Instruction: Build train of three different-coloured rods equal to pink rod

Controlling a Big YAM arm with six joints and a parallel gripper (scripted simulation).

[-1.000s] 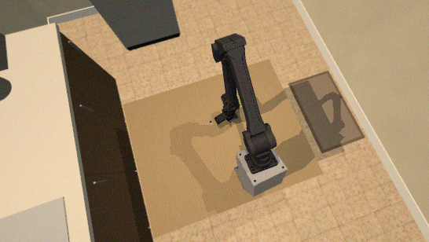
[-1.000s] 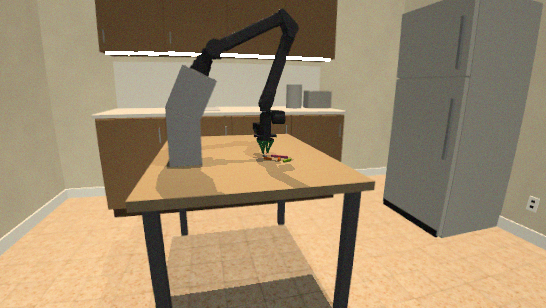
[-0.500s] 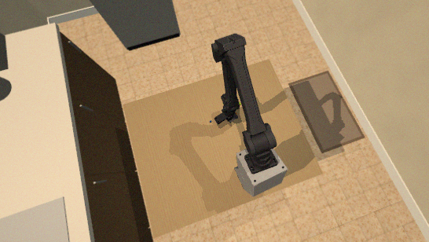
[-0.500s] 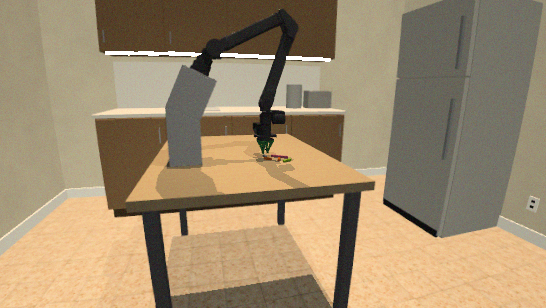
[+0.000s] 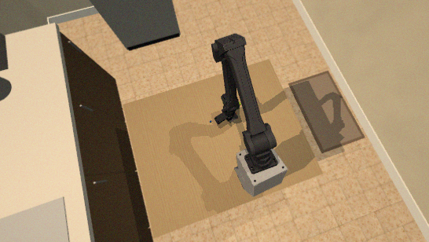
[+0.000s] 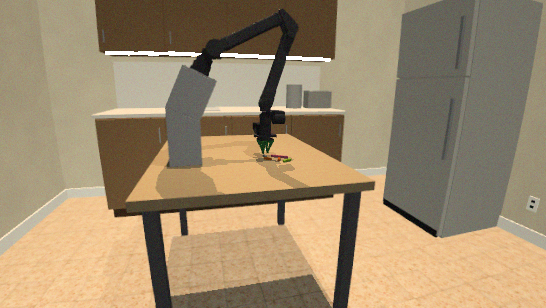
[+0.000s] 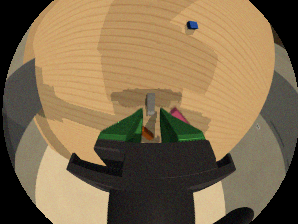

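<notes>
Now: the grey rod 20 mm below my hand. Round my hand: lime rod: 90 mm ahead, 110 mm to the right, 20 mm below; then blue rod: 20 mm ahead, 130 mm to the left, 20 mm below; then pink rod: 70 mm ahead, 20 mm to the right, 20 mm below.
</notes>
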